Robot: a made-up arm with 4 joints.
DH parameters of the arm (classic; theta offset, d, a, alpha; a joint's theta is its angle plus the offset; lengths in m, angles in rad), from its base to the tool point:
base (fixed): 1.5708 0.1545 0 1.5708
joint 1: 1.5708 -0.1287 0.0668 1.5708
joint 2: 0 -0.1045 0.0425 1.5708
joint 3: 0 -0.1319 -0.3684 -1.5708
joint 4: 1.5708 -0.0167 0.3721 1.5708
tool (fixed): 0 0.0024 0 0
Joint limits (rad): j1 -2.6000..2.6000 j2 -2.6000..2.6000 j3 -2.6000..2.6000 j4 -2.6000..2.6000
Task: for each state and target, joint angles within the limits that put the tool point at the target. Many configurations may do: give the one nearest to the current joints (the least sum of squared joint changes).
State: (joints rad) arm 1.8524 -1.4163 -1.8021 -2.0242
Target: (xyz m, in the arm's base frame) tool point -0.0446 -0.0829 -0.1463
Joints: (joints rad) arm 2.5877 -1.1086 -1.7426 -1.2535
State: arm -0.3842 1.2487 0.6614 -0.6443
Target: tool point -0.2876 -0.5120 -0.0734
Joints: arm -0.5099 1.4958 0.7173 -0.0903
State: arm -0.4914 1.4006 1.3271 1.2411
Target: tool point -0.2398 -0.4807 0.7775
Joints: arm -0.7830 1.4077 1.3334 2.0982
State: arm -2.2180 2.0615 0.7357 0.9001
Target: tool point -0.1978 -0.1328 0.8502
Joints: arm -2.0357 1.4317 1.1624 0.3440
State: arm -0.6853 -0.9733 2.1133 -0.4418
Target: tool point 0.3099 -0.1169 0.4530
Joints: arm -0.5177 -0.0318 1.9644 -0.5760
